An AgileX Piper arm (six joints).
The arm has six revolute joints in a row. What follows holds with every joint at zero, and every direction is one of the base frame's.
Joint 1 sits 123.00 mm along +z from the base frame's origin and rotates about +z.
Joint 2 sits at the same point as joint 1 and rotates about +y.
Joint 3 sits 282.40 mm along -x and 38.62 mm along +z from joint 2 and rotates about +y.
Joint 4 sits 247.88 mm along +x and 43.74 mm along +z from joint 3 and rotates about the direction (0.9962, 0, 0.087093).
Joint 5 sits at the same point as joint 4 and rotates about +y.
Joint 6 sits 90.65 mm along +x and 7.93 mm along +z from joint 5 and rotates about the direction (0.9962, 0, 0.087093).
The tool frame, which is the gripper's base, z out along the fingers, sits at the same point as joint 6; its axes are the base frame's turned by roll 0.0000, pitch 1.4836 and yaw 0.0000 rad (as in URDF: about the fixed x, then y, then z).
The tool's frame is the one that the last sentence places.
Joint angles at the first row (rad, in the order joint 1, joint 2, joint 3, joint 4, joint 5, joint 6):
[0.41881, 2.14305, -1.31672, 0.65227, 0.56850, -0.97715]
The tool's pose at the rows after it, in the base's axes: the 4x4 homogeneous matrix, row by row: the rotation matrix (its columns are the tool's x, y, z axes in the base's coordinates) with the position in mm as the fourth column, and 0 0 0 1 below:
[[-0.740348 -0.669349 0.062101 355.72], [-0.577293 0.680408 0.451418 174.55], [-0.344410 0.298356 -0.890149 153.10], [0 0 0 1]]
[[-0.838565 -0.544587 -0.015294 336.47], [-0.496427 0.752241 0.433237 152.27], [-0.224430 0.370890 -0.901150 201.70], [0 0 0 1]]
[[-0.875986 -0.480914 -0.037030 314.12], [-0.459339 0.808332 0.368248 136.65], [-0.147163 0.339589 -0.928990 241.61], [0 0 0 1]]
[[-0.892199 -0.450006 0.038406 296.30], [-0.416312 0.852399 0.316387 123.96], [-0.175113 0.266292 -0.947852 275.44], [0 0 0 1]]
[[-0.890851 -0.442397 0.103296 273.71], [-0.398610 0.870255 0.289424 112.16], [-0.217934 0.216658 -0.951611 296.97], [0 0 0 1]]
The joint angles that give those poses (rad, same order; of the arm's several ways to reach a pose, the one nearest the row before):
[0.36427, 2.01885, -1.31673, 0.58699, 0.80615, -0.73700]
[0.32236, 1.88333, -1.31675, 0.51019, 1.01861, -0.51310]
[0.31411, 1.76045, -1.31672, 0.40521, 1.16162, -0.34827]
[0.31426, 1.64475, -1.31017, 0.31529, 1.20002, -0.24346]
[0.31397, 1.53063, -1.26382, 0.26332, 1.20830, -0.20273]

